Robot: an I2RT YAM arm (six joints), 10 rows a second.
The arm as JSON. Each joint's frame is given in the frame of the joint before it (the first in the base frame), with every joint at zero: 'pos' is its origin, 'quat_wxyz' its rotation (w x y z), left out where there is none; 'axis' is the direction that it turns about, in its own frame. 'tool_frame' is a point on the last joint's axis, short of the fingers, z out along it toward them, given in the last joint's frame.
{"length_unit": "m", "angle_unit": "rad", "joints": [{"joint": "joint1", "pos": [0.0, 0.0, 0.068], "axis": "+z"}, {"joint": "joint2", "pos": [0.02, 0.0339, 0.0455], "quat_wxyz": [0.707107, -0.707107, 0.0, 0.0], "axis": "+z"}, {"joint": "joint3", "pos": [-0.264, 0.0, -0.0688], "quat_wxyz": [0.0, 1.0, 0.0, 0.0], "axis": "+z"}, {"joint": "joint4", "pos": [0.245, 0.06, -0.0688], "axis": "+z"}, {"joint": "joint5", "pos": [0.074, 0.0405, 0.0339], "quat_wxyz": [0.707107, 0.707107, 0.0, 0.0], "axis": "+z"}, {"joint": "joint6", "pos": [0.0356, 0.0, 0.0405], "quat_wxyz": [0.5, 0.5, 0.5, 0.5], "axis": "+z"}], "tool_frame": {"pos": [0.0, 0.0, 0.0], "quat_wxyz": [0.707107, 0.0, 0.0, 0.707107]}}
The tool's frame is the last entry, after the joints.
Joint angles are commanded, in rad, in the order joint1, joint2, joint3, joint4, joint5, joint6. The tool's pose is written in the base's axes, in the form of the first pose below.
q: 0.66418 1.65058 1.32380 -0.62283 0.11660 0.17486
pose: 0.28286, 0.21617, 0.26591, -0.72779, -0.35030, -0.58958, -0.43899, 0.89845, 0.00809
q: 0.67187 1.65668 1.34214 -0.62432 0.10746 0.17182
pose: 0.28320, 0.22035, 0.26952, -0.71955, -0.35506, -0.59681, -0.45292, 0.89141, 0.01573
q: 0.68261 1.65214 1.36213 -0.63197 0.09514 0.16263
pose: 0.28108, 0.22416, 0.27686, -0.70457, -0.36508, -0.60853, -0.47563, 0.87934, 0.02314
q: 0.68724 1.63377 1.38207 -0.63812 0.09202 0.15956
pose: 0.27861, 0.22442, 0.28903, -0.68623, -0.35852, -0.63290, -0.48412, 0.87450, 0.02954
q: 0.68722 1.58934 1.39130 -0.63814 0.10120 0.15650
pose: 0.27303, 0.21942, 0.30688, -0.65685, -0.33846, -0.67380, -0.48231, 0.87547, 0.03042
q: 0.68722 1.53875 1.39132 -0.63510 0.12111 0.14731
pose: 0.26573, 0.21252, 0.32363, -0.62184, -0.32184, -0.71395, -0.47742, 0.87845, 0.01982
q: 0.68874 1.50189 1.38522 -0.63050 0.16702 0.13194
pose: 0.26022, 0.20655, 0.33380, -0.59016, -0.31780, -0.74210, -0.45891, 0.88835, -0.01548
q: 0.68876 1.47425 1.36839 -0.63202 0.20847 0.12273
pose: 0.25563, 0.20090, 0.33684, -0.57711, -0.31997, -0.75138, -0.43623, 0.89858, -0.04760
